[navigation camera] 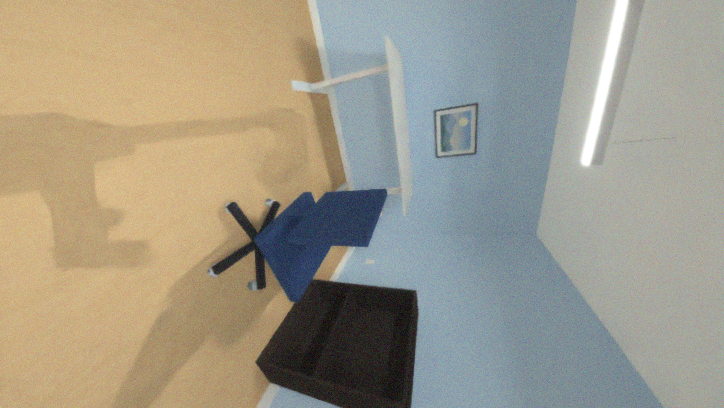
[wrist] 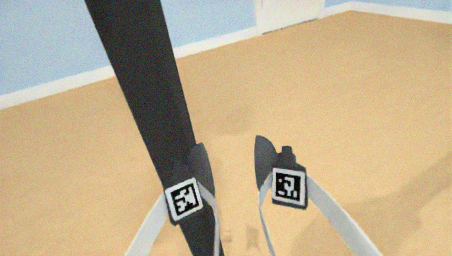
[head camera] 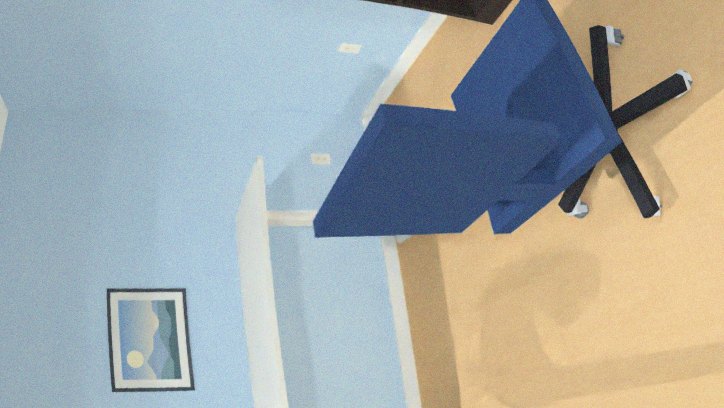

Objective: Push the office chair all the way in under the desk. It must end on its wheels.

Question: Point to a white desk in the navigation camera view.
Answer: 394,66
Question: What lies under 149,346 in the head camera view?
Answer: A framed picture.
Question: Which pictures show my gripper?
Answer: The wrist view only.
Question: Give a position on a framed picture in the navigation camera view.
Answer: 456,127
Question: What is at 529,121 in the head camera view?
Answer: A blue office chair.
